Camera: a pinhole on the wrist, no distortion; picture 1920 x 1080 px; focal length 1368.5 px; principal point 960.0 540.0 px. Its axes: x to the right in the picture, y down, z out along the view. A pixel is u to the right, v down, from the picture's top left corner.
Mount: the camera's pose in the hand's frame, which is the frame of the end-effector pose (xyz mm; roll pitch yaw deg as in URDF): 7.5 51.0 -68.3 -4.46 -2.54 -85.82
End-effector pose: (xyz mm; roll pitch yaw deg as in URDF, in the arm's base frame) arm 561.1 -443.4 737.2 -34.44 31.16 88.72
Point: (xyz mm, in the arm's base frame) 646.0 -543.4 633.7
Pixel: behind the camera
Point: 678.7 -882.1 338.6
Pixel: behind the camera
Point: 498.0 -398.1 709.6
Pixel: 1029.9 1003.8
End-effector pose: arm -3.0 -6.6 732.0 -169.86 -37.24 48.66
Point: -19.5 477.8 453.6
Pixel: 1794.3 641.1
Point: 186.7 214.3 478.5
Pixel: 998.8 654.0
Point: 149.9 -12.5 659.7
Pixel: 330.2 694.8
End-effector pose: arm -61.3 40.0 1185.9 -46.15 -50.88 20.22
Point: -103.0 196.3 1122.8
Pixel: 99.4 68.0
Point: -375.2 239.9 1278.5
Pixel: 1048.4 184.9
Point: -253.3 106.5 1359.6
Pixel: 1586.3 514.2
